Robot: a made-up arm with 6 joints. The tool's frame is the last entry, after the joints. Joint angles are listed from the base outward.
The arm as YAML. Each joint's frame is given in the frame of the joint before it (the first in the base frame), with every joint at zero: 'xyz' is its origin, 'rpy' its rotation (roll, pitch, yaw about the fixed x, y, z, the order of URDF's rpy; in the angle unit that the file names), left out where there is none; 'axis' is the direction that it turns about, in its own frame. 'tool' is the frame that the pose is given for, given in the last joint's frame.
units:
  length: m
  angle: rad
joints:
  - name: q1
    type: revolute
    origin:
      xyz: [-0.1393, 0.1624, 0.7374]
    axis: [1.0, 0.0, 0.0]
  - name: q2
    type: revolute
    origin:
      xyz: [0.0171, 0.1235, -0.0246]
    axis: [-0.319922, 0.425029, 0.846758]
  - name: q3
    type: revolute
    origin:
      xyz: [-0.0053, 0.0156, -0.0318]
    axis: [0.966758, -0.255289, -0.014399]
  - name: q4
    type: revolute
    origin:
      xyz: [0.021, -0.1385, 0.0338]
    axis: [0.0, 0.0, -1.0]
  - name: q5
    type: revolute
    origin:
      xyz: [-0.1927, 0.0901, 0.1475]
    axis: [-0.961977, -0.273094, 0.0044]
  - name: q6
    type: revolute
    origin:
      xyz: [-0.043, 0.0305, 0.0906]
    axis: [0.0, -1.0, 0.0]
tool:
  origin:
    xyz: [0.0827, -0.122, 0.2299]
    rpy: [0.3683, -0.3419, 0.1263]
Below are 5 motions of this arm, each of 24 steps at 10 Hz.
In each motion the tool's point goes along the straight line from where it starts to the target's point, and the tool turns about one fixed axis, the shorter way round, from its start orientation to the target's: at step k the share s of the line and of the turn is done. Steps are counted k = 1, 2, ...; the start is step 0. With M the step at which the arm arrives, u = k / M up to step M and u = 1 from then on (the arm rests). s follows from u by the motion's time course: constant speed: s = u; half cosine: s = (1 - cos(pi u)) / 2; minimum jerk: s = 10 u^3 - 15 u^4 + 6 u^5.
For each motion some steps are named. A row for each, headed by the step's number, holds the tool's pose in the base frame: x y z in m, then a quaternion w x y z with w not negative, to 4 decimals.
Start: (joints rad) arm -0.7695 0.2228 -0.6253 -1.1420 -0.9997 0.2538
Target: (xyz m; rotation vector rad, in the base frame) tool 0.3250 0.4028 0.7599 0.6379 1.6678 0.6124
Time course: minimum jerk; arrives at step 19
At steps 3, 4, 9, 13, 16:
3: 0.1660 0.4512 0.9329 0.8472 0.0365 0.5140 0.1291
4: 0.1718 0.4494 0.9266 0.8402 0.0457 0.5234 0.1346
9: 0.2349 0.4302 0.8579 0.7511 0.1428 0.6155 0.1915
13: 0.2947 0.4120 0.7929 0.6463 0.2311 0.6864 0.2403
16: 0.3200 0.4043 0.7654 0.5968 0.2667 0.7110 0.2591

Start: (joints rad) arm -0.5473 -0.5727 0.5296 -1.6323 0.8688 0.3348
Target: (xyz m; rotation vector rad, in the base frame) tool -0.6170 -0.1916 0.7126 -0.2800 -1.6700 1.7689
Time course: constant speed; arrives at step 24
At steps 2, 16, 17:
2: -0.6520 -0.1401 0.7776 0.3740 -0.1738 -0.5676 0.7126
16: -0.6297 -0.1729 0.7362 0.3526 -0.1318 -0.6155 0.6925
17: -0.6281 -0.1752 0.7333 0.3510 -0.1288 -0.6188 0.6909

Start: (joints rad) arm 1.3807 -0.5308 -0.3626 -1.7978 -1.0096 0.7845
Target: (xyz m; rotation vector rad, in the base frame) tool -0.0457 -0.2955 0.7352 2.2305 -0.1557 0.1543
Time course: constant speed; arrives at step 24
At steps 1, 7, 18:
1: -0.0031 -0.2089 0.5539 0.1619 0.9225 -0.2043 0.2847
7: -0.0142 -0.2315 0.6012 0.2371 0.9287 -0.1694 0.2294
18: -0.0346 -0.2729 0.6879 0.3684 0.9160 -0.1013 0.1223

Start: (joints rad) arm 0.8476 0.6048 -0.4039 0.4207 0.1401 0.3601
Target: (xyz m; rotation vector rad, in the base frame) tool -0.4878 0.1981 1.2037 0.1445 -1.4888 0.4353
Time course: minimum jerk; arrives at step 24
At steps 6, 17, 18, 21, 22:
6: -0.2878 0.0890 1.2868 0.8866 0.2214 -0.3548 0.1975
17: -0.4538 0.1796 1.2178 0.7502 0.0931 -0.6238 0.1987
18: -0.4647 0.1855 1.2133 0.7382 0.0842 -0.6393 0.1980
21: -0.4842 0.1961 1.2052 0.7159 0.0681 -0.6665 0.1966
22: -0.4867 0.1975 1.2042 0.7130 0.0661 -0.6698 0.1964

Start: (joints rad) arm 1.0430 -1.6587 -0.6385 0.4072 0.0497 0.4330
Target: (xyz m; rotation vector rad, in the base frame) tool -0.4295 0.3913 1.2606 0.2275 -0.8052 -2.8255
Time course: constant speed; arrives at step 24
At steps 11, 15, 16, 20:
11: -0.3168 0.1347 1.2578 0.3949 0.1448 -0.1278 -0.8982
15: -0.3515 0.2137 1.2586 0.3067 0.1254 -0.1746 -0.9272
16: -0.3602 0.2334 1.2589 0.2841 0.1203 -0.1860 -0.9329
20: -0.3948 0.3123 1.2597 0.1917 0.0991 -0.2303 -0.9489

